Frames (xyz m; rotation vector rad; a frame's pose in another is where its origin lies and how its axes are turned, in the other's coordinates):
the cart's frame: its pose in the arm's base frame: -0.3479 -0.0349 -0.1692 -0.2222 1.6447 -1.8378
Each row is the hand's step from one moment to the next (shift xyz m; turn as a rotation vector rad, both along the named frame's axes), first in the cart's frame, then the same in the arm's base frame.
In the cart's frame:
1: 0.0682 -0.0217 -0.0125 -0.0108 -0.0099 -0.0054
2: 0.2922 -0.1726 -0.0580 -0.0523 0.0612 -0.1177
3: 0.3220 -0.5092 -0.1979 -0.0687 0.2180 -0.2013
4: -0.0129 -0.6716 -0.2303 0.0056 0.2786 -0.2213
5: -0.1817 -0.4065 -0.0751 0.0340 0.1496 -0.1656
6: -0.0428 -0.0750 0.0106 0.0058 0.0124 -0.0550
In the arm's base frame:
1: -0.0669 -0.0282 -0.0020 0.0020 0.0105 0.0113
2: -0.3171 -0.1174 0.0651 -0.0003 0.1268 -0.0653
3: -0.5324 -0.0192 0.3439 0.0232 0.2053 -0.2238
4: -0.3480 0.1964 0.5870 -0.0234 0.1799 -0.3061
5: -0.0423 0.1640 0.4186 -0.0613 0.1177 -0.1826
6: 0.0123 0.0153 0.0848 -0.0292 0.0421 -0.0242

